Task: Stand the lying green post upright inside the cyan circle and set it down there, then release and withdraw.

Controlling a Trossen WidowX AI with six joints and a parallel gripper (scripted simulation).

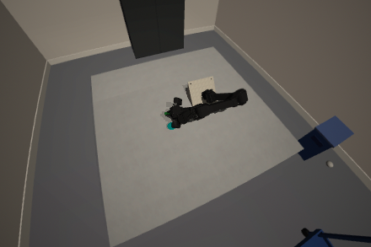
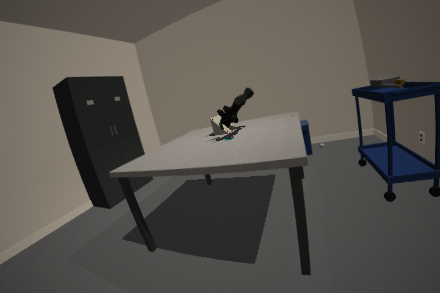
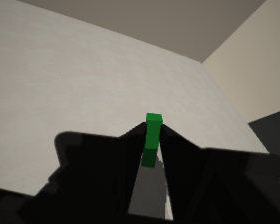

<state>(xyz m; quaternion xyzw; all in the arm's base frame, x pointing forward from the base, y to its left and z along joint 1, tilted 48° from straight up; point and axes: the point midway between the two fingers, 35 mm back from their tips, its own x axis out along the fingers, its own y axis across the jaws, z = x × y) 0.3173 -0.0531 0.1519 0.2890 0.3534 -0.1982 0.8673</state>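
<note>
Right now my gripper tip is 13 cm above the cyan circle, 3 cm to the right of it and 1 cm past it. Also, from my gripper tip: green post (2 cm below, 1 cm behind).
</note>
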